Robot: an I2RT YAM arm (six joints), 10 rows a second.
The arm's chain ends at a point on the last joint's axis. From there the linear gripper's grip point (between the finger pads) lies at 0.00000 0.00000 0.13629 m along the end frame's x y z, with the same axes.
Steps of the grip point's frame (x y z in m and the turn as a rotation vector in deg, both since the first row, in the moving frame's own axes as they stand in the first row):
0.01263, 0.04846, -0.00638, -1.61, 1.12, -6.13
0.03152, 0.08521, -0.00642, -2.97, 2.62, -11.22
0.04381, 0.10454, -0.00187, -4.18, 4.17, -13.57
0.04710, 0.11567, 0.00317, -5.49, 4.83, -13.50
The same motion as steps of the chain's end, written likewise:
0.00977, 0.04478, -0.00630, -1.61, 1.12, -6.13
0.02464, 0.07880, -0.00610, -2.97, 2.62, -11.22
0.03283, 0.09588, -0.00115, -4.18, 4.17, -13.57
0.03422, 0.10411, 0.00427, -5.49, 4.83, -13.50

